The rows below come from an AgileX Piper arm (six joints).
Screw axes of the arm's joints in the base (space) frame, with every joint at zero. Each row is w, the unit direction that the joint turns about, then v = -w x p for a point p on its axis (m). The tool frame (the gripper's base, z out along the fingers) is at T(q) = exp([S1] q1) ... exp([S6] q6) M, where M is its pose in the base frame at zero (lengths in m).
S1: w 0 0 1 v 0 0 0
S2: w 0 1 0 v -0.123 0 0
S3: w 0 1 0 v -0.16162 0 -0.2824
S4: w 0.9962 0 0.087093 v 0 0.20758 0
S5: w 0 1 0 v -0.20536 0 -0.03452
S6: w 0.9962 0 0.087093 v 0 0.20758 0
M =
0.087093 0 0.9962 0.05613
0 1 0 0
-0.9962 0 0.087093 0.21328
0 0 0 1
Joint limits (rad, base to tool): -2.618..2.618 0..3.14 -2.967..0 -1.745..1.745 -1.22..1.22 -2.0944..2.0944
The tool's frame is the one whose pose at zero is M.
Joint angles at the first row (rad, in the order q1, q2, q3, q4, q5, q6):
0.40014 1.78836 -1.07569 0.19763 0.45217 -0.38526
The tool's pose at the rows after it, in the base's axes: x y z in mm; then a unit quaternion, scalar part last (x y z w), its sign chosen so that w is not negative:
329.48 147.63 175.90 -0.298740 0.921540 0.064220 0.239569
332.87 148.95 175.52 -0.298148 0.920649 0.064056 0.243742
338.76 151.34 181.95 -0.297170 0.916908 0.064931 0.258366
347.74 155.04 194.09 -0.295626 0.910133 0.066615 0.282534
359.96 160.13 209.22 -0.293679 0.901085 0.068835 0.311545
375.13 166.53 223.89 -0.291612 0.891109 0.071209 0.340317
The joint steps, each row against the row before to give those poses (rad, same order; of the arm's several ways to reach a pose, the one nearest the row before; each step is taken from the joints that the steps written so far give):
-0.00001 0.02004 -0.00287 0.00001 -0.01127 0.00046
0.00002 0.01033 -0.01195 -0.00002 -0.00704 0.00012
-0.00001 0.00278 -0.02768 0.00002 -0.00550 0.00014
0.00001 0.00136 -0.04618 -0.00003 -0.00570 0.00020
-0.00002 0.00904 -0.06622 0.00003 -0.00397 0.00012
0.00001 0.02408 -0.08407 -0.00002 -0.00128 0.00019

